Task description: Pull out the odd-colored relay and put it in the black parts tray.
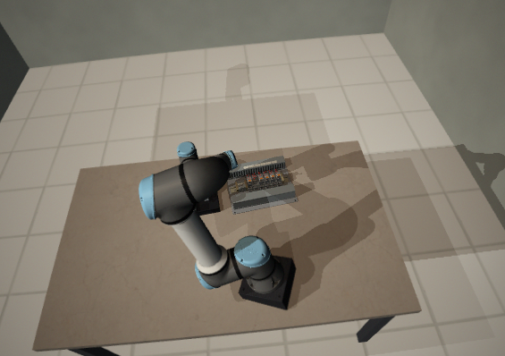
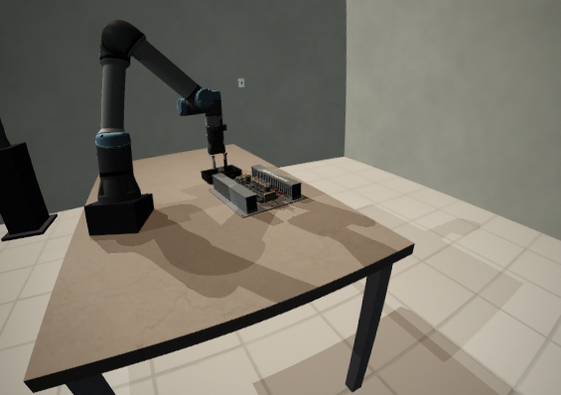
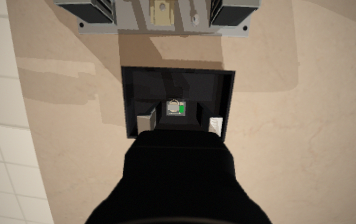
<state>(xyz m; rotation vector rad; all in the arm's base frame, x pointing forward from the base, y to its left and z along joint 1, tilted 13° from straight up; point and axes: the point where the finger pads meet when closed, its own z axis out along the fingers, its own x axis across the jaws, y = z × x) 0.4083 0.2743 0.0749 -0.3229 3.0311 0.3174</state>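
Now: hand 1 cm short of the relay and 4 cm above it. The rest, counted from my hand: black parts tray 5 cm below; then relay panel 9 cm ahead, 26 cm to the right, 3 cm below.
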